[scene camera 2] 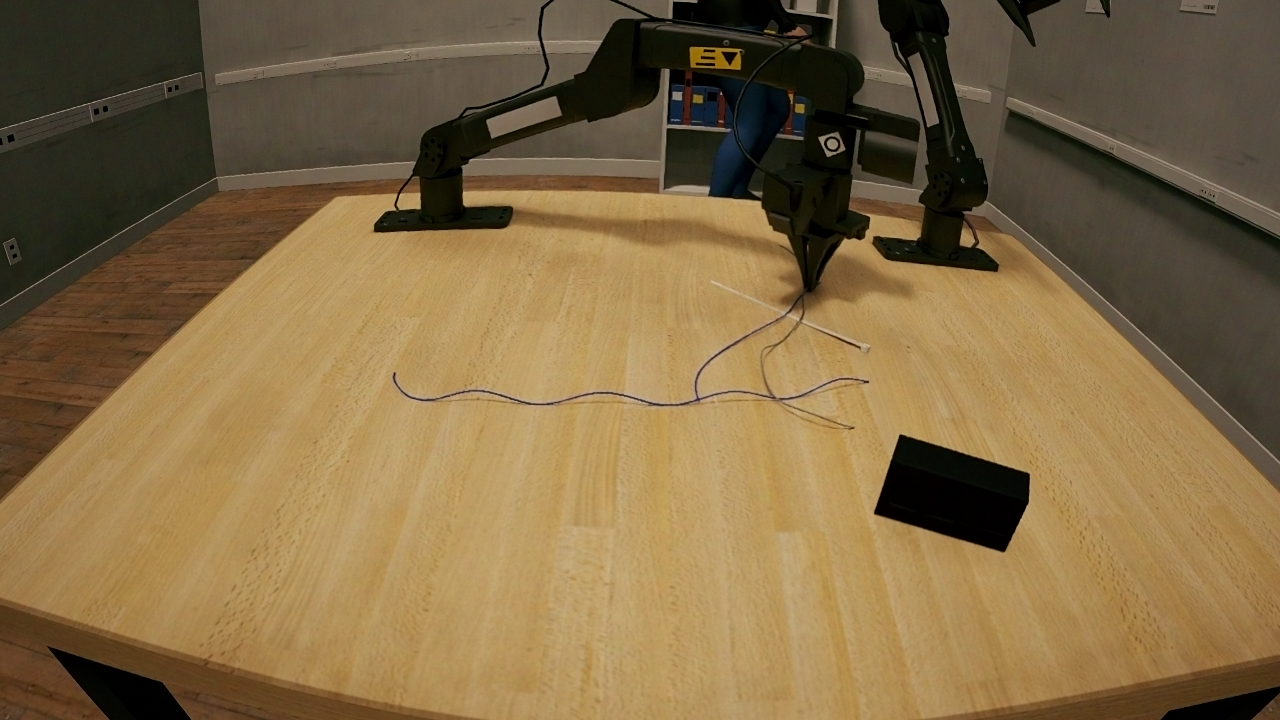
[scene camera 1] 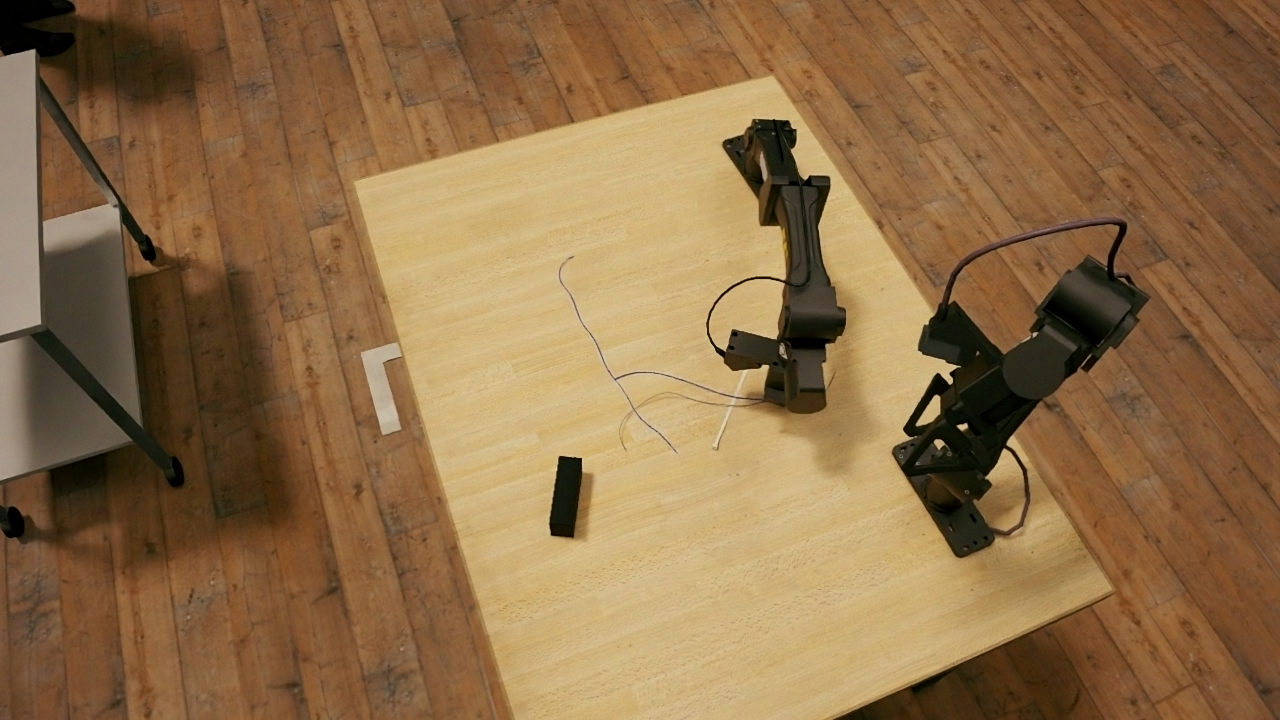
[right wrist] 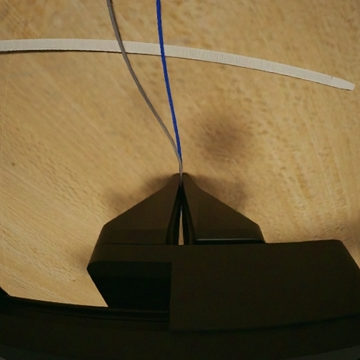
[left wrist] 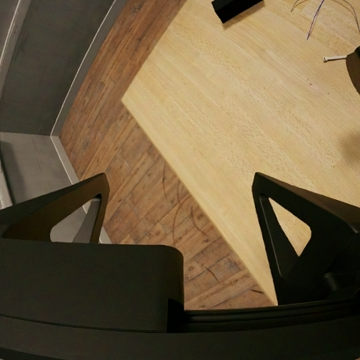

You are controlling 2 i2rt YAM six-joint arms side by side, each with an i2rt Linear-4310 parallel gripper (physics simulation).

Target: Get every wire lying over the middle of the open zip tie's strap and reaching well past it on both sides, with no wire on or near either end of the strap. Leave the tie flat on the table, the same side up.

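Seen in the pictures: left gripper, fingertip midpoint: (scene camera 2: 1069, 29) (scene camera 1: 905, 452); right gripper, fingertip midpoint: (scene camera 2: 809, 290) (scene camera 1: 780, 404); left arm's base, origin of the base link: (scene camera 2: 936, 257) (scene camera 1: 941, 495); right arm's base, origin of the base link: (scene camera 2: 442, 221) (scene camera 1: 759, 173).
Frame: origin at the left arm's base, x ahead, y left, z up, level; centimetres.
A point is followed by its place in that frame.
Note:
The white zip tie (scene camera 1: 728, 416) {x 24.8, y -25.5, z 0.3 cm} (scene camera 2: 832, 334) {x 26.7, y -24.3, z 0.3 cm} (left wrist: 334, 59) (right wrist: 250, 62) lies flat. My right gripper (scene camera 2: 808, 288) {x 15.9, y -24.3, z 0.2 cm} (right wrist: 180, 181) is shut on a blue wire (scene camera 2: 729, 345) {x 29.7, y -35.4, z 0.3 cm} (right wrist: 170, 96) and a grey wire (scene camera 2: 763, 362) {x 34.2, y -33.1, z 1.2 cm} (right wrist: 146, 100), low beside the strap. Both run from the fingertips across about the strap's middle. In scene camera 2 the held blue wire meets a longer blue wire (scene camera 1: 591, 338) {x 39.6, y -47.5, z 1.1 cm} (scene camera 2: 537, 403) {x 40.0, y -51.9, z 0.2 cm}, and the grey one crosses it. That longer wire lies apart from the tie. In scene camera 1 the right arm hides its fingertips. My left gripper (left wrist: 180, 180) is open and empty, high near the table's edge.
A black block (scene camera 1: 565, 497) {x 54.7, y -20.6, z 5.0 cm} (scene camera 2: 953, 492) {x 55.7, y -22.8, z 3.9 cm} (left wrist: 235, 7) rests on the wooden table (scene camera 1: 537, 626) {x 65.0, y -5.7, z 0.0 cm} (scene camera 2: 447, 582) {x 60.0, y -55.8, z 0.0 cm}, on the tie head's side. A white cart (scene camera 1: 85, 331) stands on the floor at the left of scene camera 1. A person stands behind the table in scene camera 2.

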